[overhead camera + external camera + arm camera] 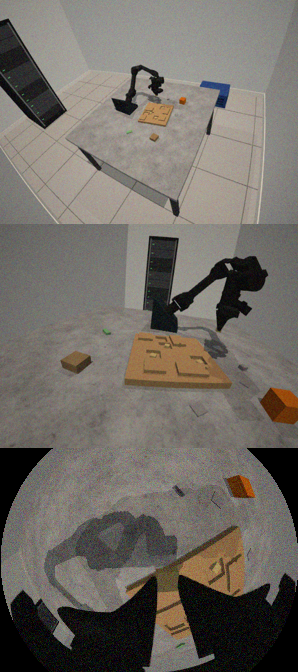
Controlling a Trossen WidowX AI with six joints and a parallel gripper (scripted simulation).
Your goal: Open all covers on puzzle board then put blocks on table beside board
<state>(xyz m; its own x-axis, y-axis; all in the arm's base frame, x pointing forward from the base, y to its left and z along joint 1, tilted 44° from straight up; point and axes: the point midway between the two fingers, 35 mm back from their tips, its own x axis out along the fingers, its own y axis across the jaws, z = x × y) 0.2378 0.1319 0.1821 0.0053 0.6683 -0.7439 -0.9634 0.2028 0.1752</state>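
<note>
Now: the tan puzzle board 190 mm to the right of my gripper tip, 90 mm below it and 90 mm ahead of it. From my gripper tip the other things lie so: small green piece: 500 mm to the right, 100 mm below, 20 mm behind; orange cube: 260 mm ahead, 110 mm to the left, 80 mm below; brown block: 450 mm to the right, 240 mm ahead, 90 mm below.
</note>
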